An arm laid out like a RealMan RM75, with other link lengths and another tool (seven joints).
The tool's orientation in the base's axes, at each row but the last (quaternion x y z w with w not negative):
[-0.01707, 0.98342, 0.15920, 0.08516]
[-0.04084, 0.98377, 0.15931, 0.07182]
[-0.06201, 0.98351, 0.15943, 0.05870]
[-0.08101, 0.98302, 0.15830, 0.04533]
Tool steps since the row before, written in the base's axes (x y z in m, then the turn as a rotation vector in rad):
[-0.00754, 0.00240, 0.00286, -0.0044, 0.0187, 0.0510]
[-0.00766, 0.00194, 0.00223, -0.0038, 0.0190, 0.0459]
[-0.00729, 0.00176, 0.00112, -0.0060, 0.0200, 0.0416]
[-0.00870, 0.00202, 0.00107, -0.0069, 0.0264, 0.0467]
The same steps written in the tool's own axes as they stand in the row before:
[0.00692, 0.00362, -0.00314, -0.0046, 0.0338, -0.0425]
[0.00710, 0.00331, -0.00246, -0.0044, 0.0325, -0.0375]
[0.00685, 0.00303, -0.00119, -0.0018, 0.0324, -0.0334]
[0.00813, 0.00373, -0.00092, -0.0024, 0.0401, -0.0362]

